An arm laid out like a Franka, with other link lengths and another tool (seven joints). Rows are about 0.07 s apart.
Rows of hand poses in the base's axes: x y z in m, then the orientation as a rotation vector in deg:
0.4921, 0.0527, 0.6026, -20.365, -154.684, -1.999
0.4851, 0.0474, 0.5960, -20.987, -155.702, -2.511
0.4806, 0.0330, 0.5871, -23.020, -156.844, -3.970
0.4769, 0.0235, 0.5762, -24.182, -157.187, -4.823
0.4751, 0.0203, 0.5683, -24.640, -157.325, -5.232
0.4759, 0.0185, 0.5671, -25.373, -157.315, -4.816
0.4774, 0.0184, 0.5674, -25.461, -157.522, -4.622
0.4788, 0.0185, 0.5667, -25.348, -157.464, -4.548
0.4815, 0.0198, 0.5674, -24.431, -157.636, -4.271
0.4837, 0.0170, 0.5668, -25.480, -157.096, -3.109
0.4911, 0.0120, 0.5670, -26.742, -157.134, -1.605
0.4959, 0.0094, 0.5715, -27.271, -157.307, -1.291
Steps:
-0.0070, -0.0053, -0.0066, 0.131, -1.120, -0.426
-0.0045, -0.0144, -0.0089, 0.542, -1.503, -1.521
-0.0037, -0.0095, -0.0109, 0.361, -0.571, -0.889
-0.0018, -0.0032, -0.0079, 0.190, -0.240, -0.359
0.0008, -0.0018, -0.0012, -0.391, -0.017, -0.455
0.0015, -0.0001, 0.0003, -0.178, -0.186, -0.019
0.0014, 0.0001, -0.0007, -0.025, 0.080, 0.082
0.0027, 0.0013, 0.0007, -0.081, -0.026, 0.683
0.0022, -0.0028, -0.0006, -0.869, 0.553, -0.625
0.0074, -0.0050, 0.0002, -1.225, -0.011, -0.674
0.0048, -0.0026, 0.0045, -0.321, -0.203, -0.305

